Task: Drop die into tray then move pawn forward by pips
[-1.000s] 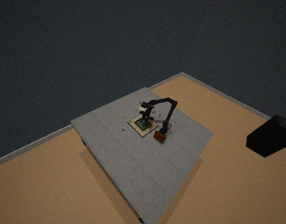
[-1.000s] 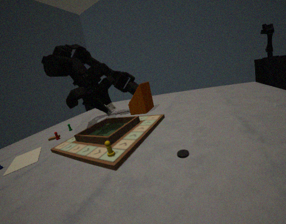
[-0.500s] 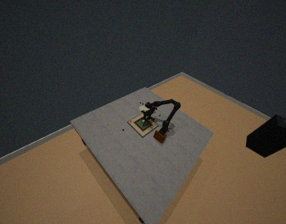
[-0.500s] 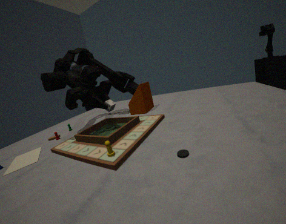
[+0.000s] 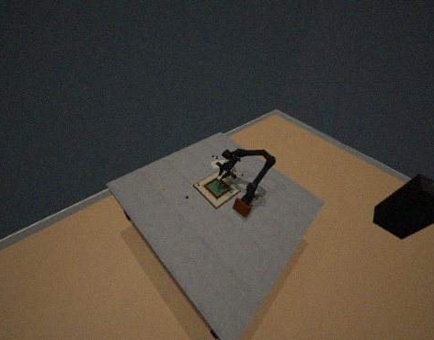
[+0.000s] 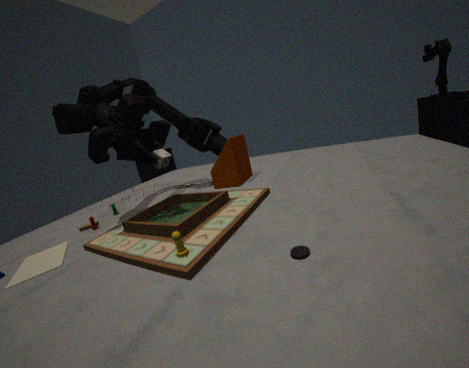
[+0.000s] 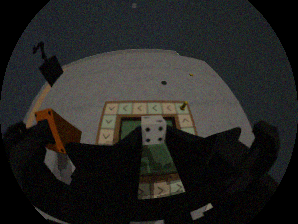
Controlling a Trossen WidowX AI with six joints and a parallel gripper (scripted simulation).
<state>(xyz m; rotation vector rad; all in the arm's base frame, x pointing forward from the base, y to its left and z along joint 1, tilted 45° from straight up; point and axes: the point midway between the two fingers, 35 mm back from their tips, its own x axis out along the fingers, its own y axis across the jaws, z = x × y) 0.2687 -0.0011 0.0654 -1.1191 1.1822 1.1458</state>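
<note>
Now: the die right at my gripper tip. Also, from my gripper tip: yellow pawn 130 mm ahead, 90 mm to the left, 100 mm below; red pawn 30 mm ahead, 260 mm to the right, 110 mm below; green tray floor 120 mm below.
</note>
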